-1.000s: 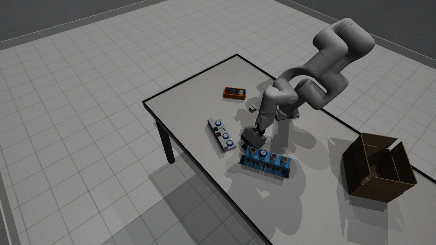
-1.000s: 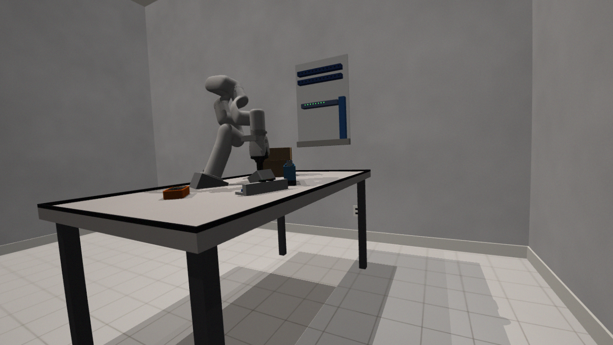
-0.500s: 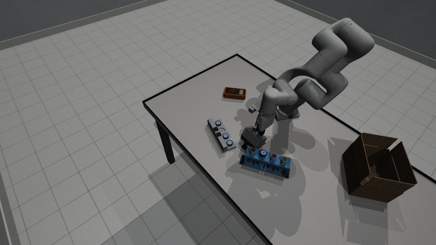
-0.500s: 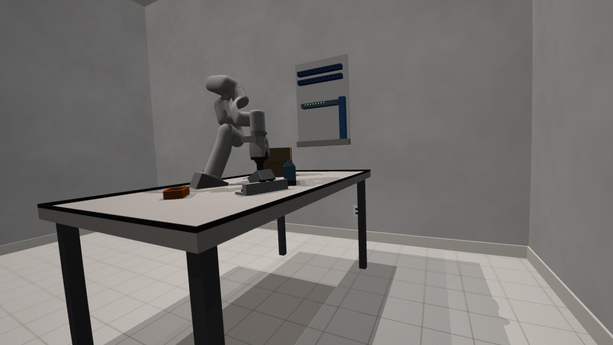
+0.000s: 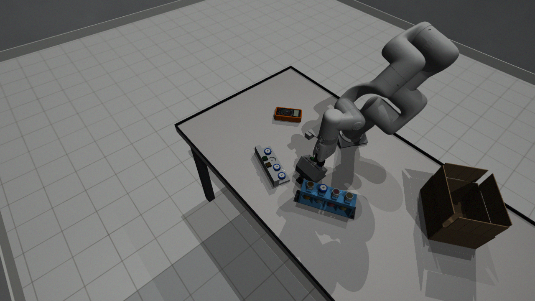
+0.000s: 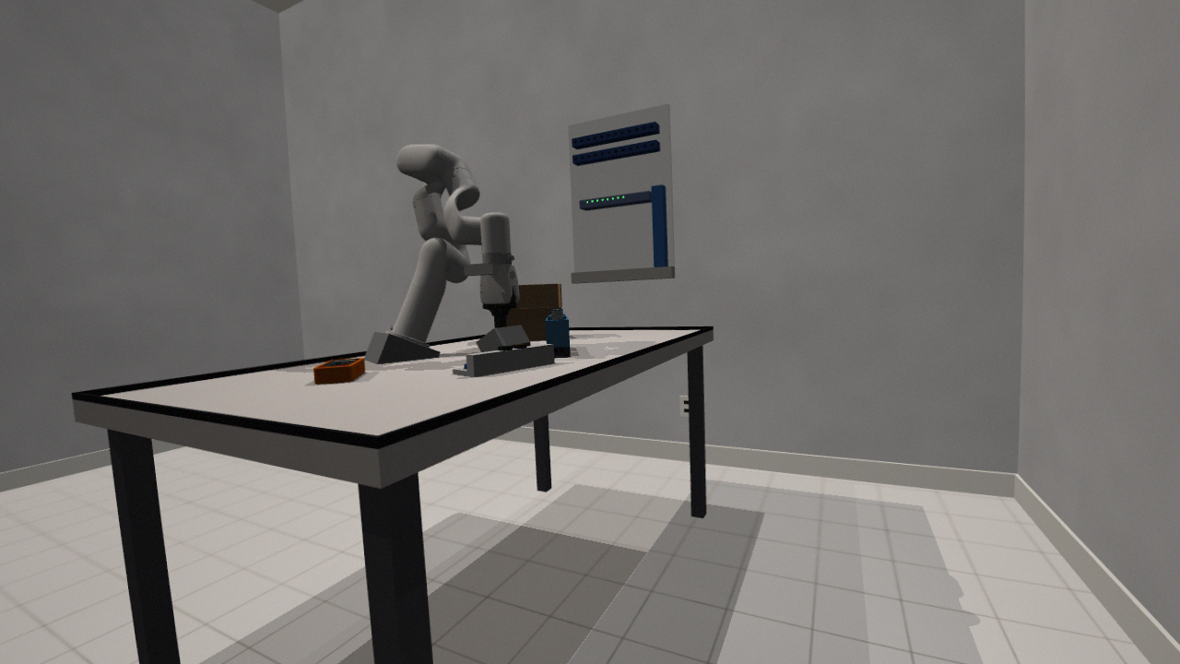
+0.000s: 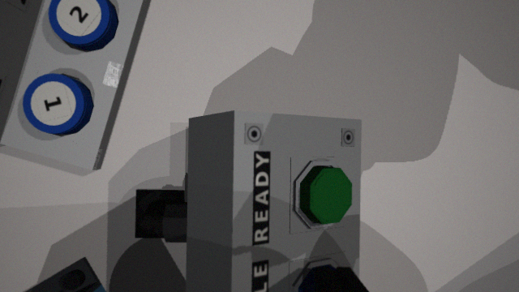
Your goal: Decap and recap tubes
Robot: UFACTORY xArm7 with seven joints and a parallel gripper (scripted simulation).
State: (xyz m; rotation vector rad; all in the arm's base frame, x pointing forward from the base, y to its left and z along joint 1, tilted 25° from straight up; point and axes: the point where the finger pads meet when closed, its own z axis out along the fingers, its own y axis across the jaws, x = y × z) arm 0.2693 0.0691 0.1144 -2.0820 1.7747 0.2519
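Now: the blue key 30 mm below my hand. Also, from my hand: cap 3: 130 mm to the left, 90 mm ahead, 20 mm above; then key housing: 40 mm below, 20 mm to the right, 20 mm ahead; then green key: 40 mm to the right, 20 mm below, 10 mm ahead.
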